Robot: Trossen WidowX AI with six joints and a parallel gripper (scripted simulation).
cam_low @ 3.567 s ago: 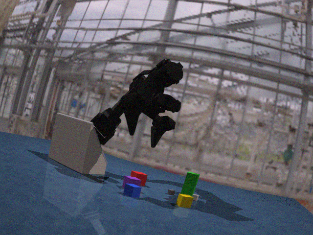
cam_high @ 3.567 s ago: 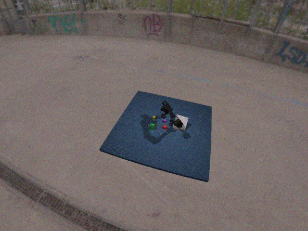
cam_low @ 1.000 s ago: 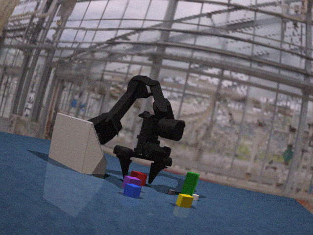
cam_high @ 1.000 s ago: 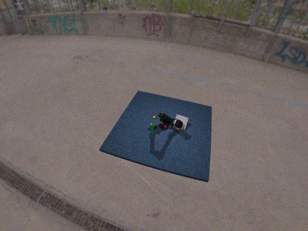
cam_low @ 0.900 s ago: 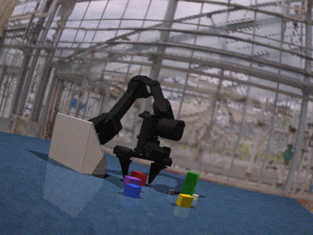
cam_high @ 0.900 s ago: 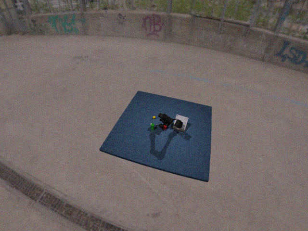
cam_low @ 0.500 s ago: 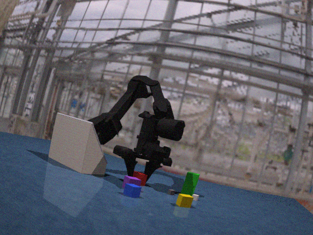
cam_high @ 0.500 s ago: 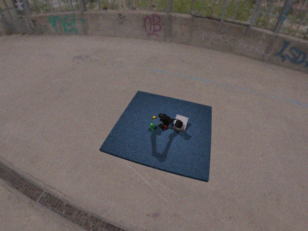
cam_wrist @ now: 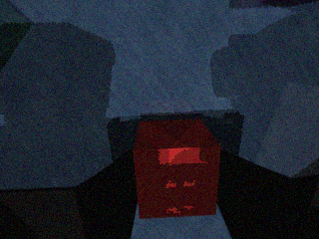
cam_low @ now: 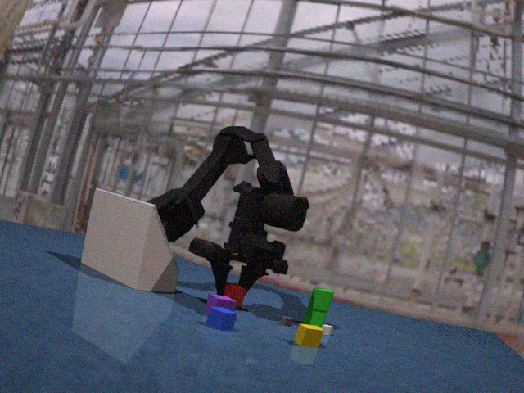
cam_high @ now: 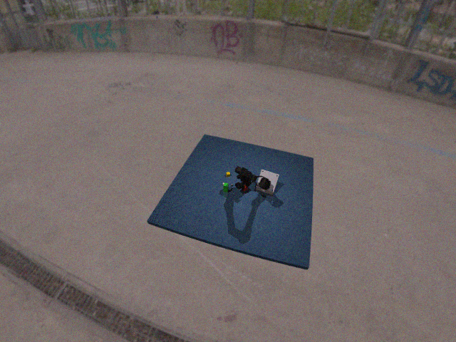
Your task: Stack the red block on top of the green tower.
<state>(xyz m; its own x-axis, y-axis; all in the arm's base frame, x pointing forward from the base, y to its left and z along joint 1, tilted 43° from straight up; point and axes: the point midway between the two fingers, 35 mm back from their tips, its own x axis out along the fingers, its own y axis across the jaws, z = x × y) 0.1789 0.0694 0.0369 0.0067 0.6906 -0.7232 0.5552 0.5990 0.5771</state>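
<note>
Right now my gripper tip is 20 cm short of the small white cube, 2 cm to the right of it and 1 cm above it. From my gripper tip the other things lie so: red block: 1 cm above; blue block: 9 cm ahead, 18 cm to the right; purple block: 4 cm ahead, 11 cm to the right.
</note>
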